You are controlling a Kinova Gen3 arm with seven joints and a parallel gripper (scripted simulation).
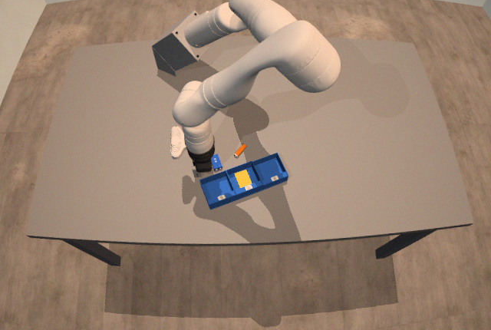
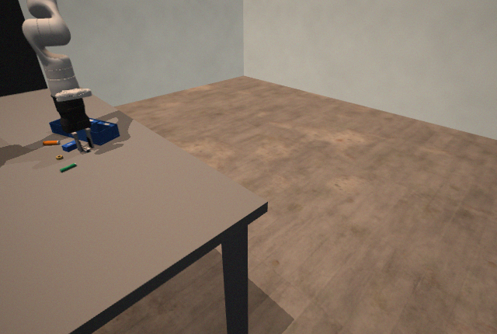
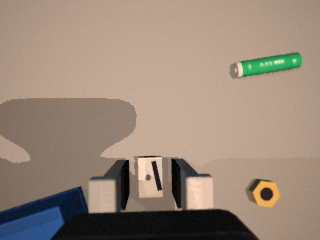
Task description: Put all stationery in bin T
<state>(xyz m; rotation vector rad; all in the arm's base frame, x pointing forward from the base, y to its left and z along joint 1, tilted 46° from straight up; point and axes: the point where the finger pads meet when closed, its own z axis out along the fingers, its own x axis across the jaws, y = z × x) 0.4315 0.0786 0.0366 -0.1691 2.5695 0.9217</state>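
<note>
Now: hand 20 mm above the grey pencil sharpener. Round my hand: blue 9V battery: 30 mm behind, 60 mm to the left, 20 mm below; green marker: 60 mm behind, 90 mm to the right, 20 mm below; yellow ring: 80 mm behind, 10 mm to the right, 20 mm below.
</note>
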